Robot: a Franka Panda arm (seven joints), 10 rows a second.
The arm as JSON. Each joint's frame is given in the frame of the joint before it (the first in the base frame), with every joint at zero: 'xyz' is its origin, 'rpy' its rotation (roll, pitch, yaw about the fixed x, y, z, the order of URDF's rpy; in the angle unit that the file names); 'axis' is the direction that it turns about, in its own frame. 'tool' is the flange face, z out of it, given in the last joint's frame.
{
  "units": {
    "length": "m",
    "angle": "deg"
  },
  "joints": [
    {
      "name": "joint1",
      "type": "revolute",
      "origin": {
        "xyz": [
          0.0,
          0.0,
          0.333
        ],
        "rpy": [
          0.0,
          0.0,
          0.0
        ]
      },
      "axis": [
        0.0,
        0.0,
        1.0
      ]
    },
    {
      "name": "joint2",
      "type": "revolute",
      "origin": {
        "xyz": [
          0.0,
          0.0,
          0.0
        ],
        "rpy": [
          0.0,
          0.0,
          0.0
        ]
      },
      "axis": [
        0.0,
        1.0,
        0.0
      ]
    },
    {
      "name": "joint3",
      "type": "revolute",
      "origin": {
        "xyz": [
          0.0,
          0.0,
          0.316
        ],
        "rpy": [
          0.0,
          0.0,
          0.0
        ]
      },
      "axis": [
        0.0,
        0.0,
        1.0
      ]
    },
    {
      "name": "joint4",
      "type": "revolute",
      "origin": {
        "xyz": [
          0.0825,
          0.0,
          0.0
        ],
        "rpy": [
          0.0,
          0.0,
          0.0
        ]
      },
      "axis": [
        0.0,
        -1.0,
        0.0
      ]
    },
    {
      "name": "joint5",
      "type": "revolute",
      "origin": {
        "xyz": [
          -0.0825,
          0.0,
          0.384
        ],
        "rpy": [
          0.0,
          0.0,
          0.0
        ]
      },
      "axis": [
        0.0,
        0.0,
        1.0
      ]
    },
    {
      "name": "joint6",
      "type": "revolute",
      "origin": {
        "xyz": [
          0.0,
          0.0,
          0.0
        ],
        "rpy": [
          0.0,
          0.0,
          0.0
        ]
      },
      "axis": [
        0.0,
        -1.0,
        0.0
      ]
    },
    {
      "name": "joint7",
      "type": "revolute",
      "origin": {
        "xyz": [
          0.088,
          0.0,
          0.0
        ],
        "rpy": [
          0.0,
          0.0,
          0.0
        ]
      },
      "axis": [
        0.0,
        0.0,
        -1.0
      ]
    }
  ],
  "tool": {
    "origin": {
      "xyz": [
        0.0,
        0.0,
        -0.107
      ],
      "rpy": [
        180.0,
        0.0,
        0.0
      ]
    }
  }
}
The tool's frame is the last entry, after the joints.
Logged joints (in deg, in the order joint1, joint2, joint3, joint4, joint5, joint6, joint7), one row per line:
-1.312 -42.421 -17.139 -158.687 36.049 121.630 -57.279
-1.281 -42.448 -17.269 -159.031 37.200 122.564 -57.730
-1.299 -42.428 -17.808 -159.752 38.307 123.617 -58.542
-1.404 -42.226 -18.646 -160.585 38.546 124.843 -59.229
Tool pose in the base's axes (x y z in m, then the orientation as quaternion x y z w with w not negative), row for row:
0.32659 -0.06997 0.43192 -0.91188 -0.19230 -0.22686 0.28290
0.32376 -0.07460 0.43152 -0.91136 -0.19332 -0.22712 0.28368
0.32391 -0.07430 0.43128 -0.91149 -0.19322 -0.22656 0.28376
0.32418 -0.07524 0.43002 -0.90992 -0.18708 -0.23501 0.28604
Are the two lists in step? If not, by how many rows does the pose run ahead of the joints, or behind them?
The pose runs 2 rows behind the joints: the pose in row i belongs to the joints in row i - 2.
